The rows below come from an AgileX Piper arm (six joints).
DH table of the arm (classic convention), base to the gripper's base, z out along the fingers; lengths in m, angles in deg. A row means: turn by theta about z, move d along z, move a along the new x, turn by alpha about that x. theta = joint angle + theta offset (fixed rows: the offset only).
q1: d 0.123; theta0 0; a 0; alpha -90
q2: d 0; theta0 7.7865; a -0.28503; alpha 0
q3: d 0; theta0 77.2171; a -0.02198; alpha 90
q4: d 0.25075; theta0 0; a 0; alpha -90
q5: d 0; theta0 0; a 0; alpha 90
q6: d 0.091; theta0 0; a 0; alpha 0
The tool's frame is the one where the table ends.
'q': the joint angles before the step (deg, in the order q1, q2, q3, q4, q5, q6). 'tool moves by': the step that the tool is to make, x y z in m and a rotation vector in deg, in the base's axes. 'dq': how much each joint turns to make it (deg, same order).
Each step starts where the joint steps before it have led.
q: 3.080 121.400 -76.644 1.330 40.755 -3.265
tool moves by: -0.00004 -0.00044 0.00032 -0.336 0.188 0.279
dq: 0.000 0.000 -0.106 -0.428 0.311 -0.001
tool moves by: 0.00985 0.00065 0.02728 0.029 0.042 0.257
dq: 0.001 -1.170 -5.147 0.000 6.361 -0.178
